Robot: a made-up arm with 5 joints. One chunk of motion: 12 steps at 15 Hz.
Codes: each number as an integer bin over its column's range. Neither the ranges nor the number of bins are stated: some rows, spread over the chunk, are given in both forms.
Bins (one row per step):
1: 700 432 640 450 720 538
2: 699 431 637 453 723 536
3: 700 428 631 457 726 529
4: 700 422 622 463 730 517
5: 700 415 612 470 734 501
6: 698 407 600 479 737 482
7: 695 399 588 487 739 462
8: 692 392 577 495 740 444
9: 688 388 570 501 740 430
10: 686 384 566 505 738 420
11: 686 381 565 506 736 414
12: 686 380 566 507 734 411
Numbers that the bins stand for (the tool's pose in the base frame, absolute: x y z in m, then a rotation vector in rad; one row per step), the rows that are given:
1: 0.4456 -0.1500 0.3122 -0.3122 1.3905 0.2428
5: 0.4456 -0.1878 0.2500 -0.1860 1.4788 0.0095
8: 0.4278 -0.2389 0.1722 -0.0284 1.5167 -0.3500
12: 0.4144 -0.2656 0.1478 0.0473 1.4788 -0.5581
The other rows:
2: 0.4433 -0.1522 0.3056 -0.2932 1.4095 0.2302
3: 0.4456 -0.1589 0.2922 -0.2680 1.4284 0.1860
4: 0.4456 -0.1722 0.2722 -0.2302 1.4536 0.1104
6: 0.4411 -0.2056 0.2233 -0.1293 1.4977 -0.1104
7: 0.4344 -0.2233 0.1967 -0.0788 1.5104 -0.2365
9: 0.4189 -0.2478 0.1567 0.0095 1.5167 -0.4383
10: 0.4144 -0.2567 0.1478 0.0347 1.5041 -0.5014
11: 0.4144 -0.2633 0.1456 0.0410 1.4914 -0.5392

